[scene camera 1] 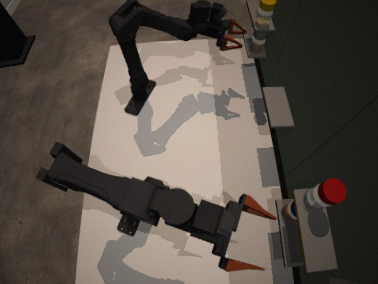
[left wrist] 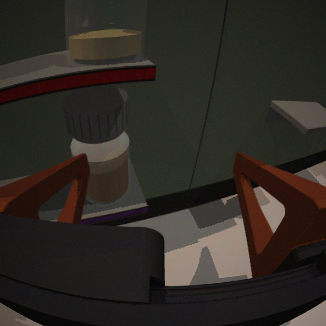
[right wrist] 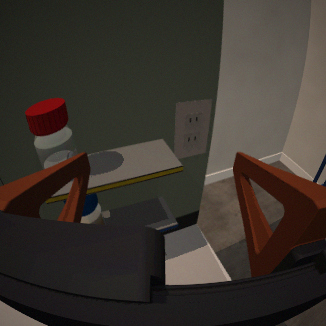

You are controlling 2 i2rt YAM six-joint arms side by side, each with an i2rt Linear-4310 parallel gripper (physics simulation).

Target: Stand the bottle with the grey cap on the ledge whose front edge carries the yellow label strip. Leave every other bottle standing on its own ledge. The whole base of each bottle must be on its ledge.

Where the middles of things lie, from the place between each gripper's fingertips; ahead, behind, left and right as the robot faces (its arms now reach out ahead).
Now: right hand 150 mm short of the yellow-strip ledge point(scene camera 1: 319, 253), 20 mm to the right of it and 110 mm above it. Also, from my right hand: bare ledge point(scene camera 1: 277, 106) 160 mm ahead, 420 mm to the left, 180 mm below; then red-capped bottle point(scene camera 1: 332, 191) 160 mm ahead, 90 mm to the left, 50 mm below.
I see my left gripper 70 mm short of the bare ledge, 310 mm to the left of it and 30 mm above it. From my left hand the other things lie so: yellow-strip ledge (60 mm ahead, 710 mm to the right, 40 mm above); red-capped bottle (70 mm ahead, 640 mm to the right, 100 mm above).
